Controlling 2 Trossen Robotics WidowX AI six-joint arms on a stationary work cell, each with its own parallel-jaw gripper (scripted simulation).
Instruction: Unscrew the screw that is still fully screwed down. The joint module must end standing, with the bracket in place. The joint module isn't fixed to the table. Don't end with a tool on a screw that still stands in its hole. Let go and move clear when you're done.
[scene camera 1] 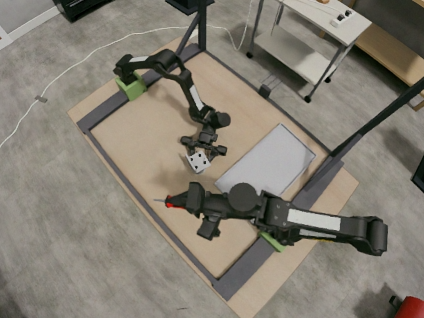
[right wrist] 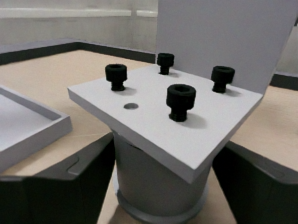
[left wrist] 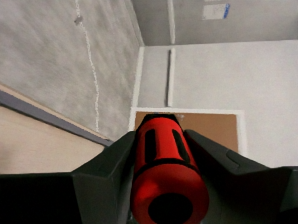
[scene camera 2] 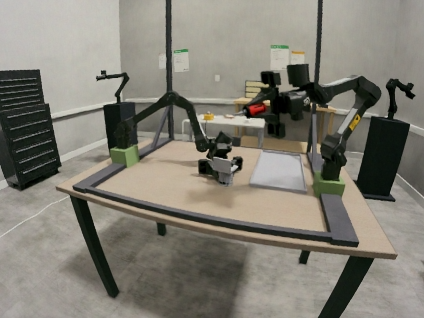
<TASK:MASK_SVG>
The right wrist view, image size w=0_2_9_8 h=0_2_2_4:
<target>my right gripper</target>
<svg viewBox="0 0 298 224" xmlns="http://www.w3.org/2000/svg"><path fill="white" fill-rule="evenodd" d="M229 140L214 157L212 168L236 223L298 224L298 171ZM113 132L107 133L67 158L33 175L0 175L0 224L98 224L116 160Z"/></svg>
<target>light grey bracket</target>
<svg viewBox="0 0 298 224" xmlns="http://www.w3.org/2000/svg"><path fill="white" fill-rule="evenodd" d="M298 0L158 0L155 64L127 71L128 79L123 82L123 91L112 91L111 82L106 81L106 77L67 87L69 99L182 179L192 184L262 103L298 17ZM172 84L190 85L197 91L194 108L187 110L184 122L175 122L170 119L171 108L166 105L167 88ZM226 66L235 69L233 81L231 84L227 84L224 93L212 91L214 82L210 79L213 67ZM159 53L169 53L175 56L174 65L170 67L168 75L159 74L161 67L157 65Z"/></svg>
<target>black screw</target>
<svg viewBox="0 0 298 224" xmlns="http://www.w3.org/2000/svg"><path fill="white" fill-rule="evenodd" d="M172 84L167 88L166 105L171 108L170 119L175 122L184 122L187 110L194 108L197 91L190 85Z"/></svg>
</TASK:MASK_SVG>
